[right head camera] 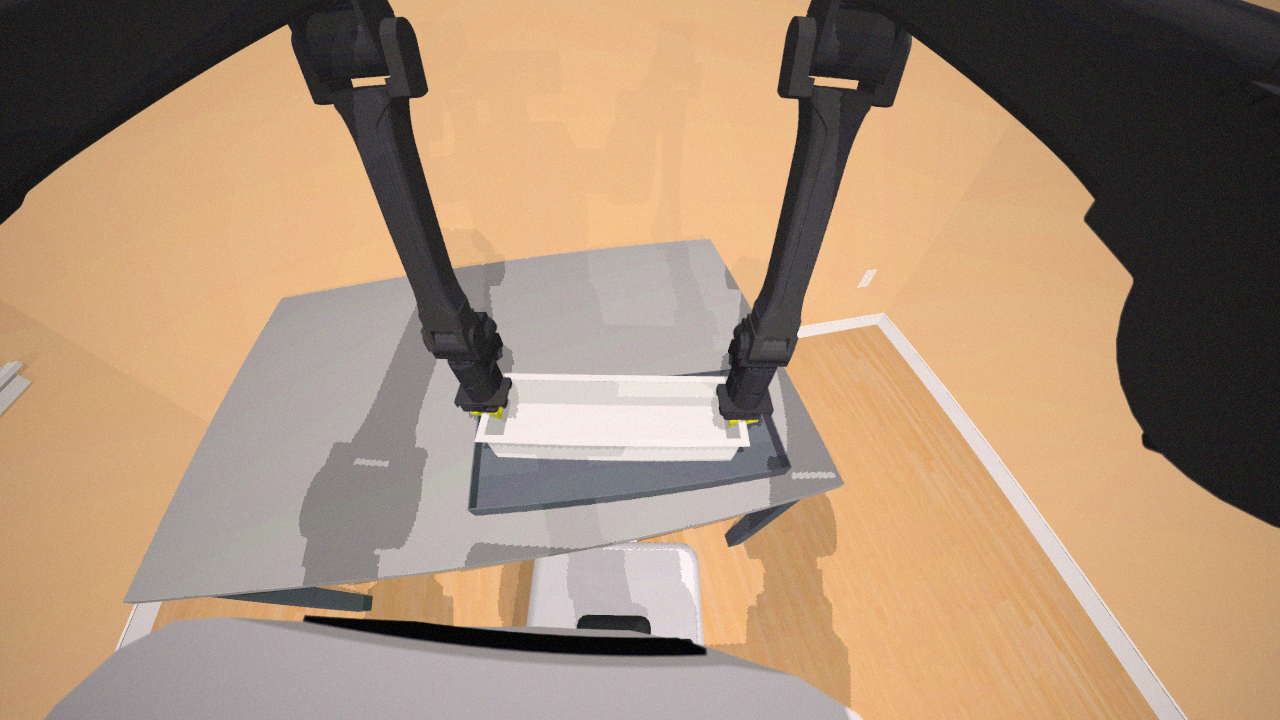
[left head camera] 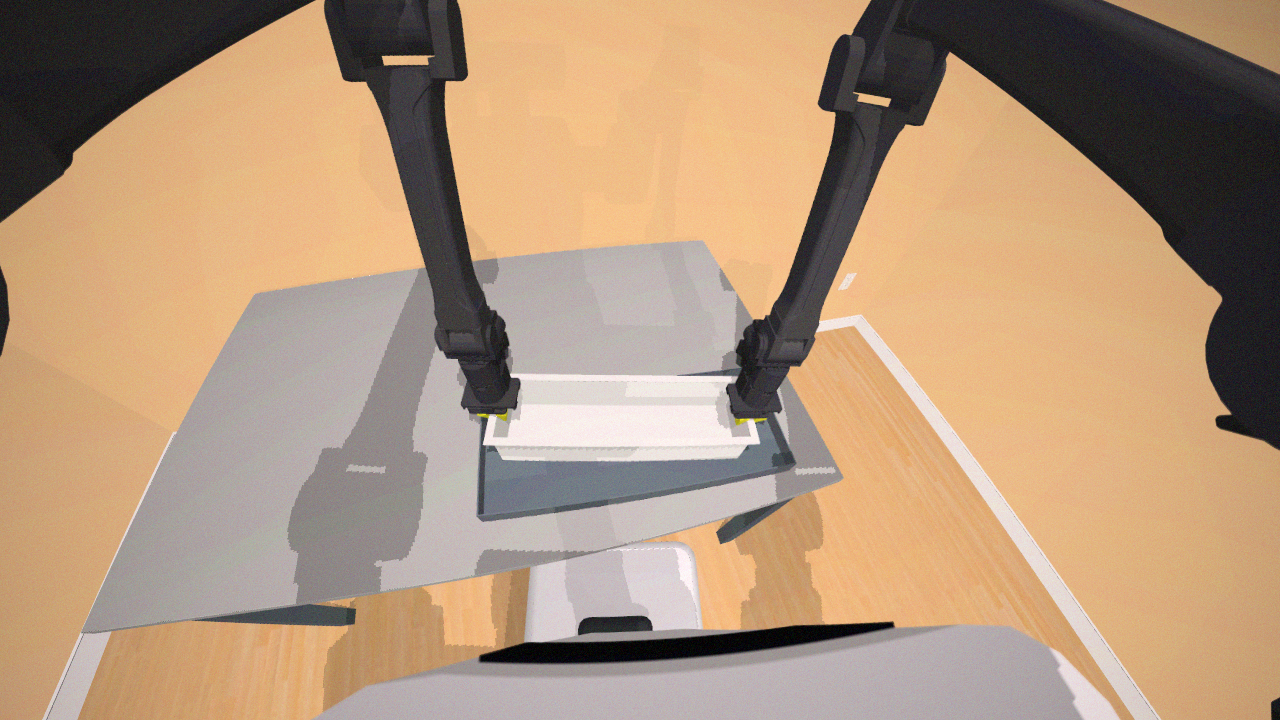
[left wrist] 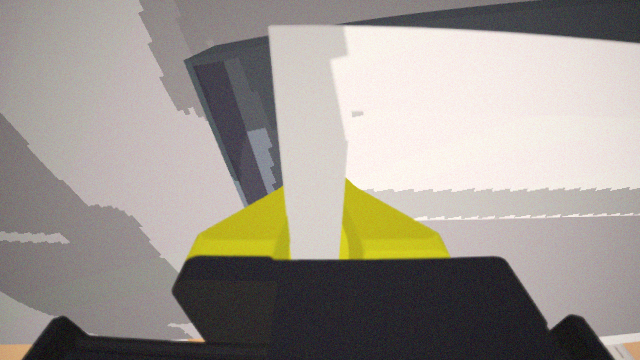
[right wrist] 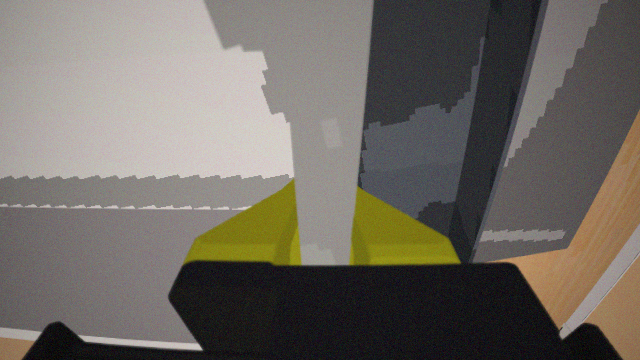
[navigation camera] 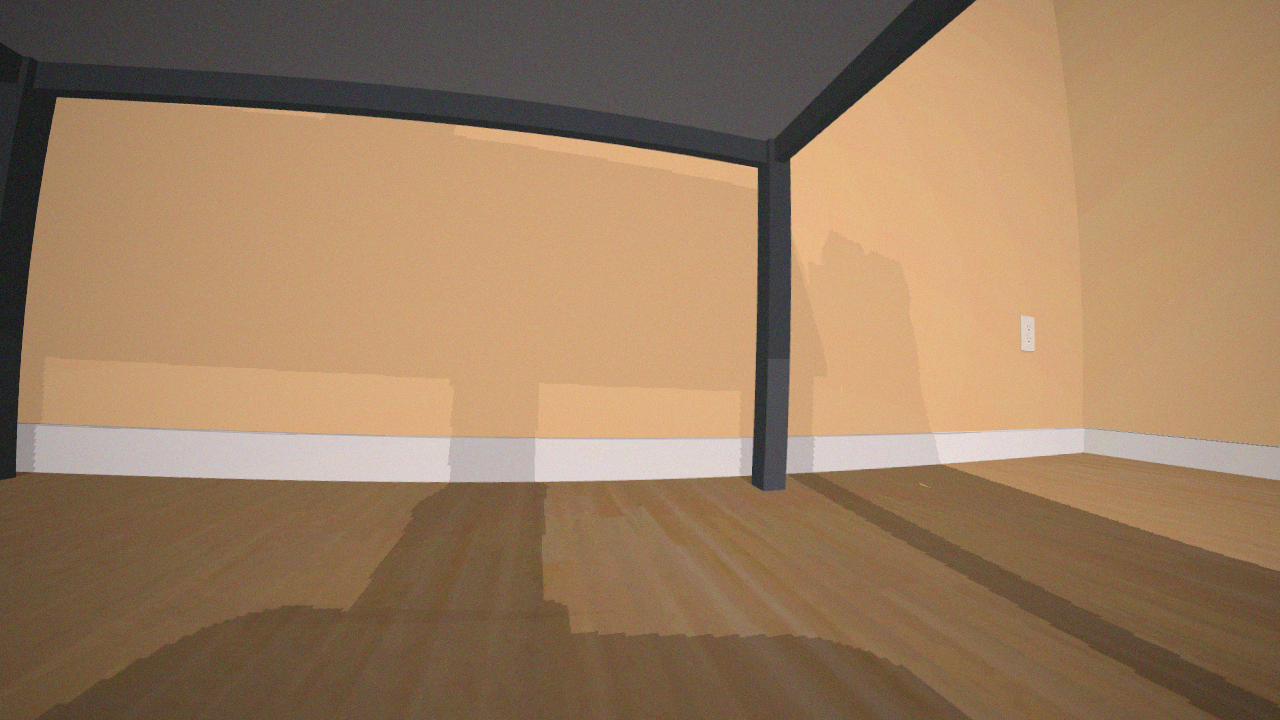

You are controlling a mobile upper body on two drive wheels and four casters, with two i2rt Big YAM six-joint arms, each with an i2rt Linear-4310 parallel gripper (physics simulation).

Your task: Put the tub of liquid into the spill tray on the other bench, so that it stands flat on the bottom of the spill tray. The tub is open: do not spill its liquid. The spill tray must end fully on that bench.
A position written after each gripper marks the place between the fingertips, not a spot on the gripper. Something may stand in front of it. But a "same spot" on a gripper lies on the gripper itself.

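Labels:
There's a dark grey spill tray that shows in the left wrist view (234,82), in the right wrist view (444,92), and in the left head camera view and the right head camera view too. On that tray, (left head camera: 506,489) and (right head camera: 499,485) are the same spot. In the navigation camera view the tray is out of frame. The left gripper is there in the left wrist view (318,179), in the left head camera view (502,418) and in the right head camera view (497,416). In the right wrist view the left gripper is out of frame, and in the navigation camera view it's out of frame as well. The right gripper shows in the right wrist view (321,181), and you'd find it in the right head camera view and the left head camera view. On the right gripper, (right head camera: 732,418) and (left head camera: 742,417) are the same spot. In the left wrist view the right gripper is out of frame, and in the navigation camera view it's out of frame too.

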